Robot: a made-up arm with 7 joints. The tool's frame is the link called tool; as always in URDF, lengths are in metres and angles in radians. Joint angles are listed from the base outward.
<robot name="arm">
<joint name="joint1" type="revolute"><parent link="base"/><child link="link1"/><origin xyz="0 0 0.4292" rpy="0 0 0"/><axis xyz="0 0 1"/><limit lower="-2.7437" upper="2.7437"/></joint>
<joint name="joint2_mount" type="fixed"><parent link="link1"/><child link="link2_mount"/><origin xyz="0 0 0" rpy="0 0 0"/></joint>
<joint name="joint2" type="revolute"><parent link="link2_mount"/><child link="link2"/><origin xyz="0 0 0" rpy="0 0 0"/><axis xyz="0 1 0"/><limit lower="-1.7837" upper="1.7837"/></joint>
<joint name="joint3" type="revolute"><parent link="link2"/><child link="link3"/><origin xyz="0 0 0.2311" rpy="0 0 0"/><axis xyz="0 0 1"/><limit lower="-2.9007" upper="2.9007"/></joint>
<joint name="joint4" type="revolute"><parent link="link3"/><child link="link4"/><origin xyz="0.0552 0 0" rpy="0 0 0"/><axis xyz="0 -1 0"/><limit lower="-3.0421" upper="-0.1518"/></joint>
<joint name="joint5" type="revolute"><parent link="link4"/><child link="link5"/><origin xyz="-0.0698 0 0.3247" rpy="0 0 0"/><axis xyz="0 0 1"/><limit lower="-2.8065" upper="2.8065"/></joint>
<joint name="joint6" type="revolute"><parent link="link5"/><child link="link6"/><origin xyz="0 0 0" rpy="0 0 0"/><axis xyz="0 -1 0"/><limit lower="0.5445" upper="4.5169"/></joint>
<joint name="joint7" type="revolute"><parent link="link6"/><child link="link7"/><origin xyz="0.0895 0 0" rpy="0 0 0"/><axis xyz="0 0 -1"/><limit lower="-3.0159" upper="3.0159"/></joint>
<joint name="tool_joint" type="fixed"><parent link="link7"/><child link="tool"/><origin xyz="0 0 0" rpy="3.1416 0 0"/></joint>
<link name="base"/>
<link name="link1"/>
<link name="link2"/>
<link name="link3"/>
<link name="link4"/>
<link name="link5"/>
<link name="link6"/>
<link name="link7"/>
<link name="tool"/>
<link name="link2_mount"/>
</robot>
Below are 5 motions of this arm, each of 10 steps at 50 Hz.
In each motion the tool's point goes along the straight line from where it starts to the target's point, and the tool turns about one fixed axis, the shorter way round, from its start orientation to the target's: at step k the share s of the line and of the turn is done. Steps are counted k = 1, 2, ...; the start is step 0. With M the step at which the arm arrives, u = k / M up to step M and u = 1 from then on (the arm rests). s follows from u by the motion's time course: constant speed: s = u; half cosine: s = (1 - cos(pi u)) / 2; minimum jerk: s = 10 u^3 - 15 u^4 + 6 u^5.
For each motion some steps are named. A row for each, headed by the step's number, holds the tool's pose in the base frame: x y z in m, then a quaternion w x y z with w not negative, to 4 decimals.
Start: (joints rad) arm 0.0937 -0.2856 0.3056 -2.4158 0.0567 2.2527 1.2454
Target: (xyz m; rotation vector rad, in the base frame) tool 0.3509 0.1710 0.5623 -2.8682 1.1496 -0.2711
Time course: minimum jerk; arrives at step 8
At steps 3, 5, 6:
3: 0.3565 0.1593 0.5600 0.0252 -0.9085 0.4125 -0.0619
5: 0.3530 0.1666 0.5614 0.0219 -0.9187 0.3866 -0.0777
6: 0.3517 0.1693 0.5620 0.0206 -0.9224 0.3766 -0.0838

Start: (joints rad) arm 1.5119 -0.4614 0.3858 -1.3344 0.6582 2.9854 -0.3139
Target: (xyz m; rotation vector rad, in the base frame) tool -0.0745 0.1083 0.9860 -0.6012 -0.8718 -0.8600
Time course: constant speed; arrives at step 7
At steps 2, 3, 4, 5, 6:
2: -0.0752 0.1138 0.9838 0.7656 -0.2768 -0.4161 -0.4050
3: -0.0751 0.1127 0.9842 0.7678 -0.2770 -0.4135 -0.4035
4: -0.0749 0.1116 0.9847 0.7699 -0.2772 -0.4109 -0.4020
5: -0.0748 0.1105 0.9851 0.7720 -0.2774 -0.4082 -0.4005
6: -0.0746 0.1094 0.9856 0.7741 -0.2776 -0.4055 -0.3990

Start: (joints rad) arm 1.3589 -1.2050 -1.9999 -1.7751 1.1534 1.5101 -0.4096
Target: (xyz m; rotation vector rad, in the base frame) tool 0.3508 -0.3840 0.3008 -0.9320 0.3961 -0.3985
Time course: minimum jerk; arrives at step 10
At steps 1, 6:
1: 0.3672 -0.3536 0.3252 0.9039 -0.3645 0.1467 -0.1691
6: 0.3560 -0.3743 0.3086 0.8721 -0.4186 0.1753 -0.1832

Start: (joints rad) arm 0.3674 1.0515 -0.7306 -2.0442 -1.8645 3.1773 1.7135
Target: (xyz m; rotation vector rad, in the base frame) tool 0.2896 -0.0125 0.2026 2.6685 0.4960 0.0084
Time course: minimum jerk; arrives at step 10
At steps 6, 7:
6: 0.2977 -0.0304 0.2041 0.2384 0.9599 0.1460 0.0185
7: 0.2937 -0.0217 0.2034 0.2257 0.9606 0.1619 0.0110

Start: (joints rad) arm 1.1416 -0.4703 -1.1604 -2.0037 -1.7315 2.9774 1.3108
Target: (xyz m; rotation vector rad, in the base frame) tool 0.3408 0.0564 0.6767 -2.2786 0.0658 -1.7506
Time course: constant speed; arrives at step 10
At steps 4, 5, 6, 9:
4: 0.3471 0.0222 0.6664 0.0426 -0.7910 0.0140 -0.6102
5: 0.3461 0.0279 0.6681 0.0577 -0.7906 0.0155 -0.6095
6: 0.3450 0.0336 0.6698 0.0729 -0.7900 0.0169 -0.6086
9: 0.3419 0.0507 0.6750 0.1182 -0.7870 0.0213 -0.6051

